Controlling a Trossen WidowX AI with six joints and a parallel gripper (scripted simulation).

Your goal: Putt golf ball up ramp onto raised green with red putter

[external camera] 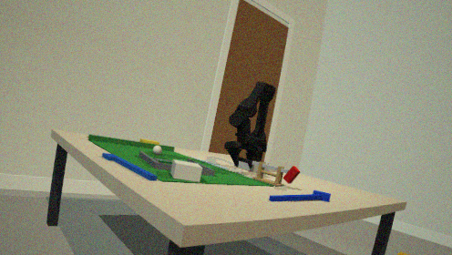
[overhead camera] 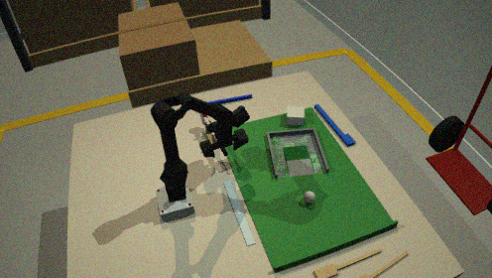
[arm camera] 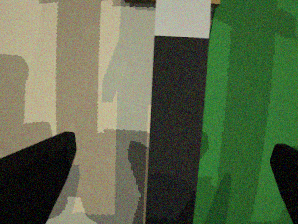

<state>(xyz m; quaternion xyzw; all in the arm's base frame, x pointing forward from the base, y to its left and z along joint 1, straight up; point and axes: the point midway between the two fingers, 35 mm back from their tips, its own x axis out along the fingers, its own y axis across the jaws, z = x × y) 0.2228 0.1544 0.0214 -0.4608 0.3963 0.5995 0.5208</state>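
Right now my gripper tip is 1 cm past the pale strip, 27 cm to the left of it and 3 cm above it. Round my gripper tip: red putter 2 cm behind, 11 cm to the left, 3 cm above; then blue putter 8 cm ahead, 37 cm to the left, 2 cm below; then green mat 26 cm ahead, 17 cm to the right, 3 cm below.
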